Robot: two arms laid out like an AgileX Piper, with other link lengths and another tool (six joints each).
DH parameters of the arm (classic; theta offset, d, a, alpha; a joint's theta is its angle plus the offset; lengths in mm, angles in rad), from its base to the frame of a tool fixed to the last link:
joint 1: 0 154.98 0 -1.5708
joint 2: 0.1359 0 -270.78 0
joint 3: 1.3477 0 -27.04 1.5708
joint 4: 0 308.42 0 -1.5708
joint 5: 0 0 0 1.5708
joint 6: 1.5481 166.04 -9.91 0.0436
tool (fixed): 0 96.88 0 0
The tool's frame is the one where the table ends.
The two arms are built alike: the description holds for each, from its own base.
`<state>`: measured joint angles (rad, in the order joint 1, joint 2, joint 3, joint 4, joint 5, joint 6); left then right.
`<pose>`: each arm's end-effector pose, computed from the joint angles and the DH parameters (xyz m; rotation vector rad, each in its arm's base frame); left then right.
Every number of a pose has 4 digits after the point. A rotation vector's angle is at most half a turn.
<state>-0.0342 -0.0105 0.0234 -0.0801 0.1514 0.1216 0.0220 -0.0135 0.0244 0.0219 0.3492 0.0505</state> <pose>0.2979 -0.0232 0.2142 1.3346 1.2514 1.1314 0.2887 -0.0014 0.1631 1.4639 1.4362 1.0939</pose>
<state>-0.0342 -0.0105 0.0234 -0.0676 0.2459 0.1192 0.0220 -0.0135 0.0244 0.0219 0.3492 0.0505</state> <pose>0.2943 -0.0242 0.1895 1.4147 1.3085 1.0858 0.2887 -0.0014 0.1631 1.4639 1.4362 1.0939</pose>
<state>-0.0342 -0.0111 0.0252 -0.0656 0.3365 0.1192 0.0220 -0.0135 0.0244 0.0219 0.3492 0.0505</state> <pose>0.2886 -0.0253 0.1656 1.4865 1.3660 1.0320 0.2887 -0.0014 0.1631 1.4639 1.4362 1.0939</pose>
